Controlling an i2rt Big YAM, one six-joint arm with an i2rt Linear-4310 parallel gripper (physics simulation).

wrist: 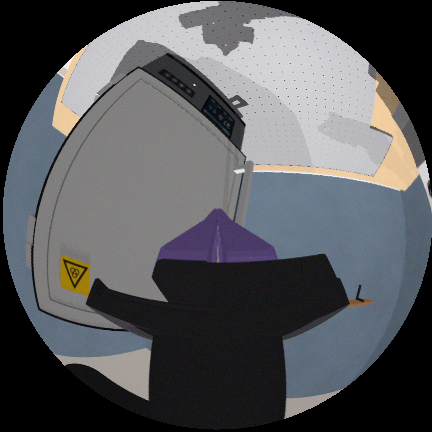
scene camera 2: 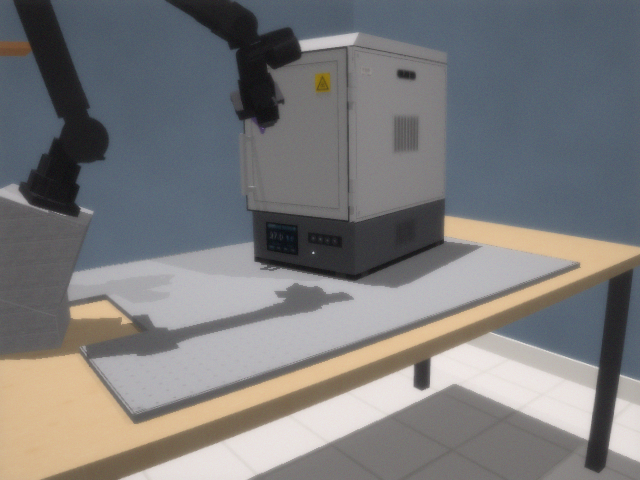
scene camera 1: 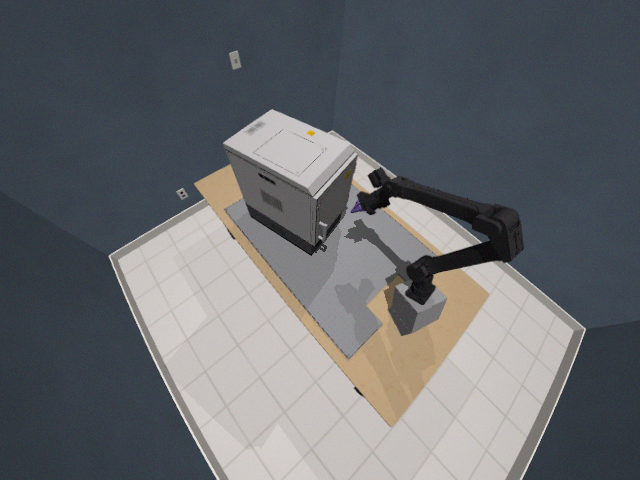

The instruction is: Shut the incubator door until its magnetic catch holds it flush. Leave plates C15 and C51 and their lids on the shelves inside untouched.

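Frame: origin at the arm's base, x ahead, y left, z up, level; millimetres.
Where they show: gripper, fingertip midpoint: (wrist: 217,214) (scene camera 2: 262,131) (scene camera 1: 351,212); arm's base at its link origin: (scene camera 2: 47,202) (scene camera 1: 420,291).
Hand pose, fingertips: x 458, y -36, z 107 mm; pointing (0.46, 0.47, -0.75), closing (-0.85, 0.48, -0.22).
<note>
Things, the pixels of their top centre, and the offset from my fingertips. "spot": a spot on its surface instead. Level surfaces: height alone.
- incubator at its top centre: (scene camera 2: 352,48) (scene camera 1: 291,143) dx +335, dy +44, dz +211 mm
- door's handle at a spot on its surface: (wrist: 246,192) spot: dx +32, dy +126, dz -83 mm
- grey perforated mat at its surface level: dz -339 mm
- wooden table at its surface level: dz -352 mm
- display at a spot on its surface: (wrist: 218,116) (scene camera 2: 282,235) spot: dx +101, dy +68, dz -257 mm
The incubator (scene camera 1: 289,170) (scene camera 2: 400,134) stands upright with its dark base on the grey mat. Its grey door (scene camera 2: 305,155) (wrist: 135,185) lies against the front of the cabinet, with no gap that I can make out. The door's handle (scene camera 1: 322,230) (scene camera 2: 247,165) (wrist: 246,192) is on the edge away from the hinges. My gripper (scene camera 1: 352,210) (scene camera 2: 262,131) (wrist: 217,214) is shut and empty, its purple fingertips in front of the upper door near the handle side, apart from the door in scene camera 1. Plates C15 and C51 and their lids are hidden inside.
The grey perforated mat (scene camera 1: 320,304) (scene camera 2: 413,289) lies on the wooden table (scene camera 1: 454,304) (scene camera 2: 62,403). The arm's grey base block (scene camera 1: 418,310) (scene camera 2: 36,279) stands at the other end of the table. The display (scene camera 2: 282,238) (wrist: 218,116) is below the door.
</note>
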